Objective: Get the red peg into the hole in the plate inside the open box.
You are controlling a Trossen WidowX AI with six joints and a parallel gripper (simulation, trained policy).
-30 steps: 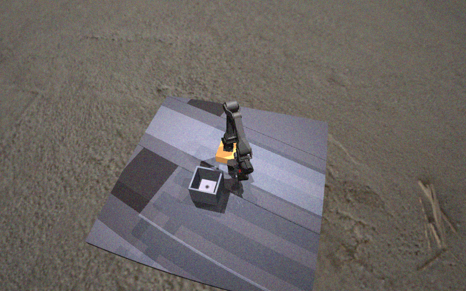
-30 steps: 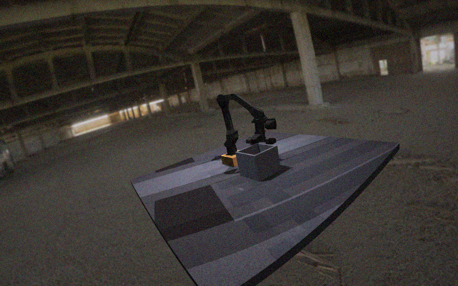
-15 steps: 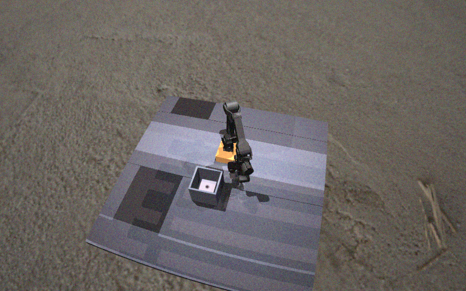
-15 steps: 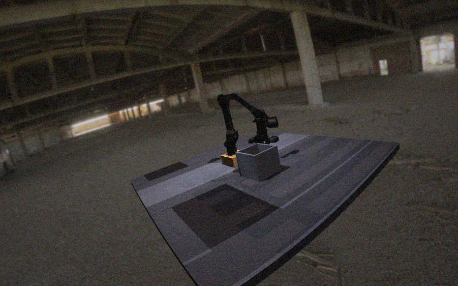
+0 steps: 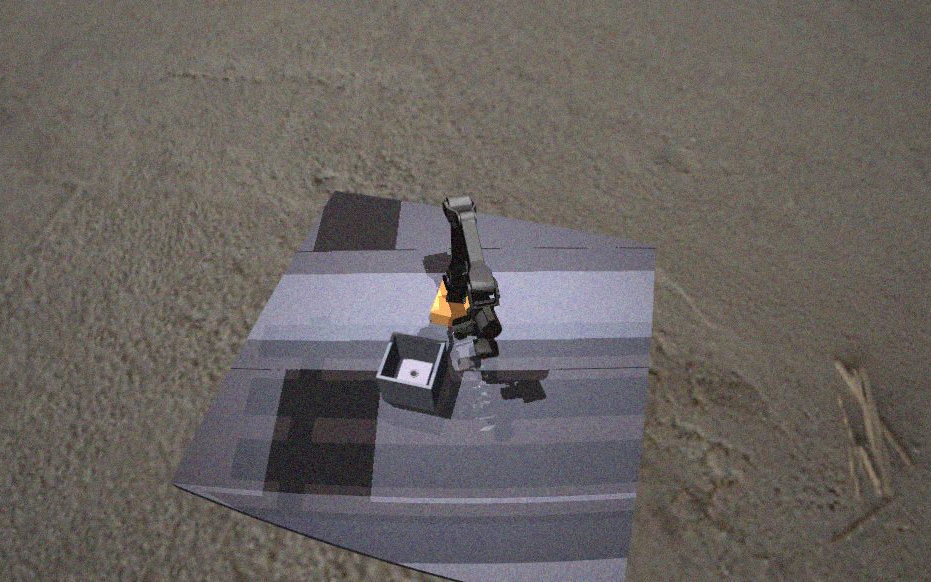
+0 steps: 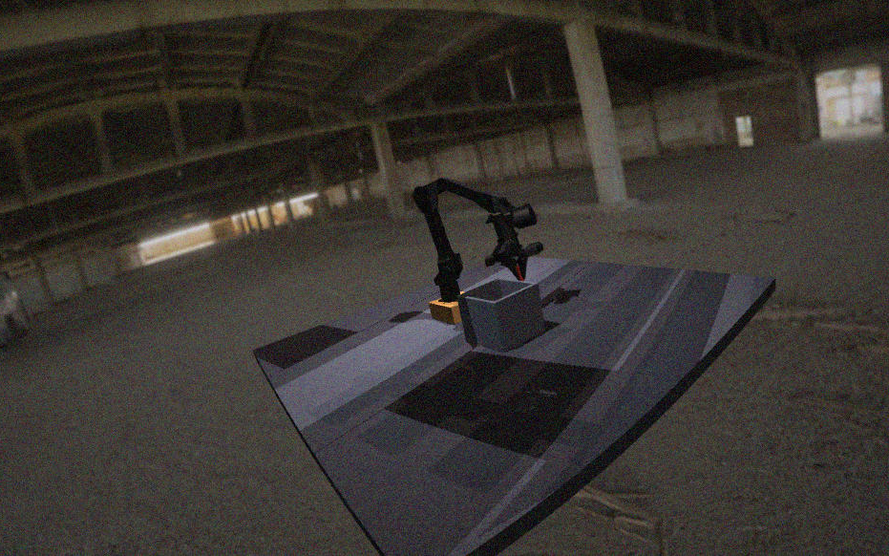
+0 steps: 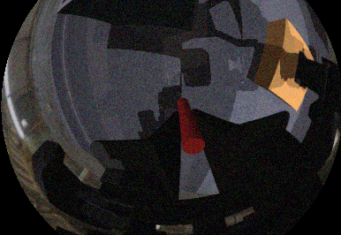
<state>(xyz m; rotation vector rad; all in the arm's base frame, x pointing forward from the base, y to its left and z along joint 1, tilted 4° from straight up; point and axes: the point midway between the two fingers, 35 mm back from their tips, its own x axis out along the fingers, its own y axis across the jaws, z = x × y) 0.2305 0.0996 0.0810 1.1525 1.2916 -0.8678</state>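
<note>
My gripper tip is now 200 mm to the left of the plate, 70 mm short of it and 50 mm above it. The rest, counted from my gripper tip: red peg: 10 mm above.
</note>
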